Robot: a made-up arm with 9 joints. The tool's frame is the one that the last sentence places.
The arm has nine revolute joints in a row. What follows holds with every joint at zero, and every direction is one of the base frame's. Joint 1 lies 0.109 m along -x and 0.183 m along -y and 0.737 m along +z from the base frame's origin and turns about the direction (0.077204, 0.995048, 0.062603). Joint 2 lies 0.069 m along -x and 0.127 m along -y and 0.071 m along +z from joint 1 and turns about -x. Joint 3 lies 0.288 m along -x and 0.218 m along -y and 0.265 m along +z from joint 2 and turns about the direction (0.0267, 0.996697, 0.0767). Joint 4 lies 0.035 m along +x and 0.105 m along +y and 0.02 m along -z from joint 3 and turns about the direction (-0.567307, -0.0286, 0.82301). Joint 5 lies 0.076 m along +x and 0.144 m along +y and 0.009 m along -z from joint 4 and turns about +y. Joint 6 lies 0.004 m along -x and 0.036 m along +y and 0.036 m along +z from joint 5 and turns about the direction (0.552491, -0.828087, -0.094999). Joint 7 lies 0.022 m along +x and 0.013 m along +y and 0.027 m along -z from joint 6 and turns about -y. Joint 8 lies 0.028 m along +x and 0.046 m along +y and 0.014 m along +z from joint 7 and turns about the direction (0.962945, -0.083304, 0.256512). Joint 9 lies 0.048 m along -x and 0.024 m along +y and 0.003 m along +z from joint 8 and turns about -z. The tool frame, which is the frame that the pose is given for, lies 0.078 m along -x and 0.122 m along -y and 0.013 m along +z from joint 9; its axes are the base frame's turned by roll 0.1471, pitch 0.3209 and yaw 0.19 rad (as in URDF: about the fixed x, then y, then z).
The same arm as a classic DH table. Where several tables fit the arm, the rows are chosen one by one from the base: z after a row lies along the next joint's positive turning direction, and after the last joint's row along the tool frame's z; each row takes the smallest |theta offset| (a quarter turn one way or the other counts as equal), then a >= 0, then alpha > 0; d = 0 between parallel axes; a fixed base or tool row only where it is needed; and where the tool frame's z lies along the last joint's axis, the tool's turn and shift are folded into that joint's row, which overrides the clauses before.
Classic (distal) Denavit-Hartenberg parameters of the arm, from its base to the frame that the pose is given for. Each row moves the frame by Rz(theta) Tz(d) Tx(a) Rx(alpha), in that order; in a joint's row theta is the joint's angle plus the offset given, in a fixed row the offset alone. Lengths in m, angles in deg.
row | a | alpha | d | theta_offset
base (fixed) | -0.0945 | -86.41 | 0.749 | -4.44
joint 1 | 0.0788 | 94.43 | -0.3139 | -89.72
joint 2 | 0.2809 | -91.53 | 0.3423 | -0.8
joint 3 | 0.0106 | 88.88 | -0.0922 | 55.38
joint 4 | 0.0575 | -91.64 | -0.0919 | 3.76
joint 5 | 0.0348 | -145.9 | 0.1637 | -45.66
joint 6 | -0.0229 | -34.1 | 0.0289 | 0
joint 7 | 0.0063 | 85.22 | -0.1003 | 24.67
joint 8 | -0.0198 | -104.86 | -0.0208 | 88.73
joint 9 | 0.1375 | 159.83 | -0.1532 | 9.33
tool (fixed) | 0 | 0 | -0.132 | 113.8

